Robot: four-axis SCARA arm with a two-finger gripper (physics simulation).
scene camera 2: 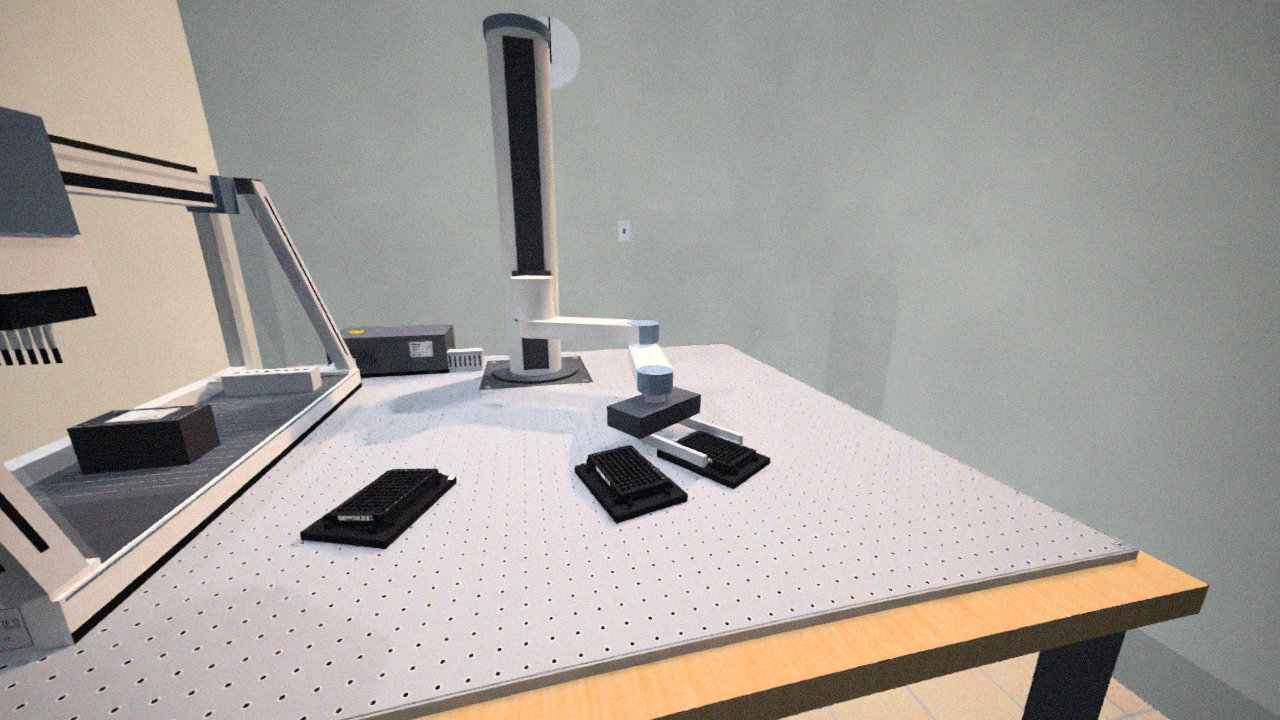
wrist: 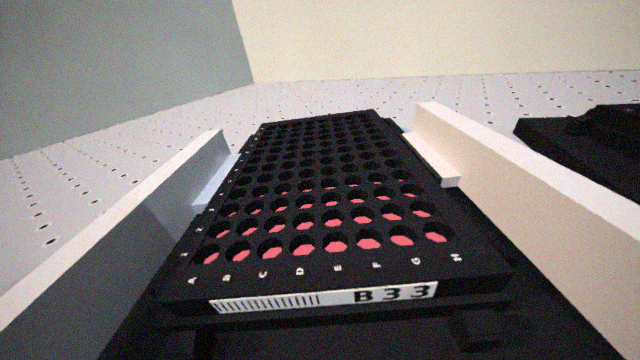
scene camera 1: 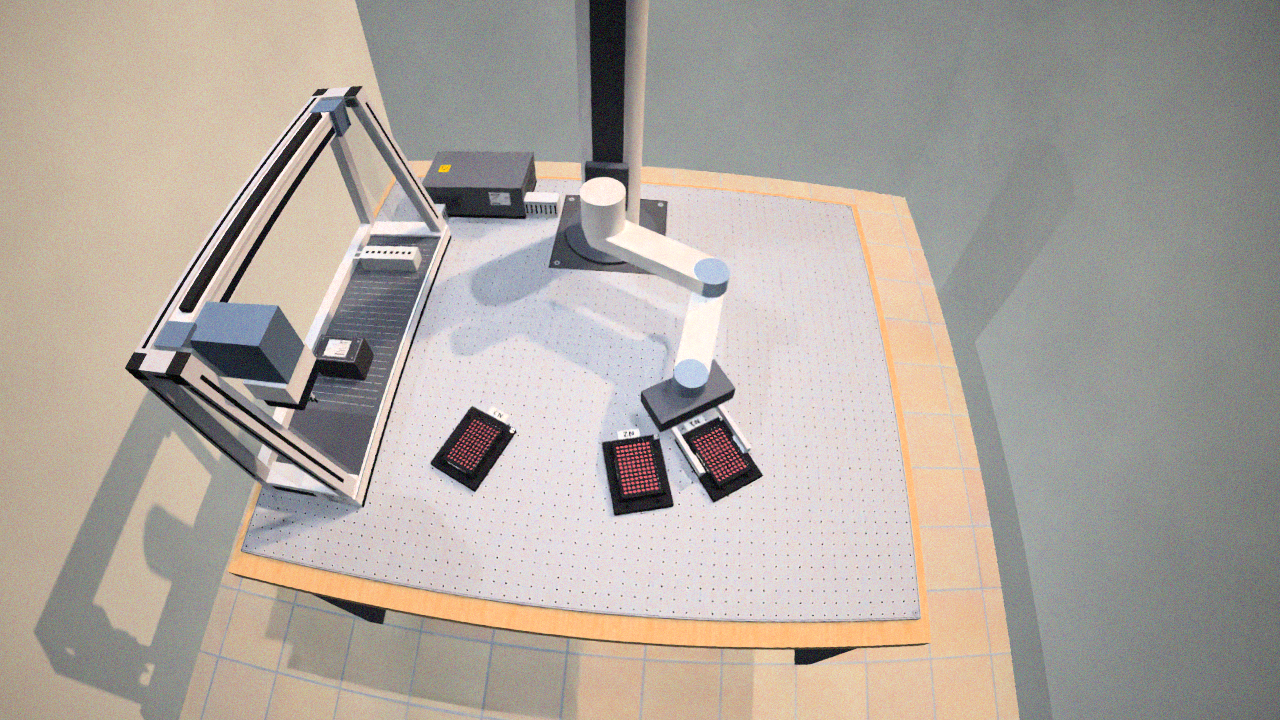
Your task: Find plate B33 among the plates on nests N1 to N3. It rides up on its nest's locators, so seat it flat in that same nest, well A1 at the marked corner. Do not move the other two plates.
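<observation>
Plate B33 (scene camera 1: 721, 453) (scene camera 2: 721, 449) (wrist: 320, 202), black with pink wells, is on the right-hand nest (scene camera 1: 736, 488) (scene camera 2: 746, 469) (wrist: 325, 345). In the wrist view its label faces me, with row A at left and column 1 near. A dark gap shows under its near end; I cannot tell whether it sits flat. My gripper (scene camera 1: 725, 463) (scene camera 2: 723, 449) (wrist: 318, 134) is shut on its long sides, a pad against each. The marked corner is not discernible. The middle plate (scene camera 1: 638, 465) (scene camera 2: 629, 470) and left plate (scene camera 1: 474, 444) (scene camera 2: 384, 492) sit on their own nests.
The middle nest (scene camera 1: 642, 507) (scene camera 2: 622, 513) (wrist: 535, 131) is close beside one finger. A gantry frame (scene camera 1: 402, 394) (scene camera 2: 210, 514) stands at left, with a dark box (scene camera 1: 344, 358) (scene camera 2: 143, 443) inside. A grey case (scene camera 1: 483, 183) (scene camera 2: 393, 351) stands at the back.
</observation>
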